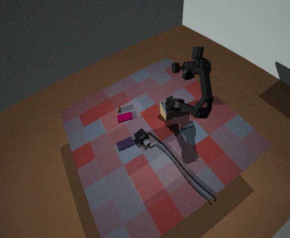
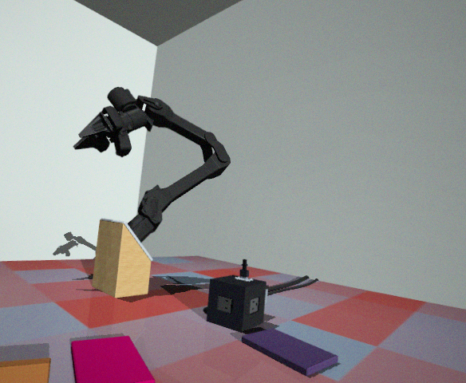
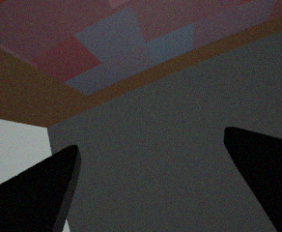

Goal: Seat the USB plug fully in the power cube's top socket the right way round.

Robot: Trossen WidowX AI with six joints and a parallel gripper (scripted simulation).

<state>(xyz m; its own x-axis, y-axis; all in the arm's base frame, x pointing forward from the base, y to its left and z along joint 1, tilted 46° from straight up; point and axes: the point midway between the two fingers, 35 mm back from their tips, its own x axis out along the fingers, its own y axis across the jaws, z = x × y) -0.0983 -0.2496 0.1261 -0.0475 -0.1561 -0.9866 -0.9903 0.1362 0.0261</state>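
Now: the USB plug 420 mm ahead of my gripper tip, 230 mm to the left of it and 260 mm below it. From my gripper tip the other things lie so: magenta block (480 mm ahead, 40 mm to the right, 350 mm below); then silver-rimmed socket (420 mm ahead, 230 mm to the left, 280 mm below); then orange block (500 mm ahead, 140 mm to the right, 330 mm below).
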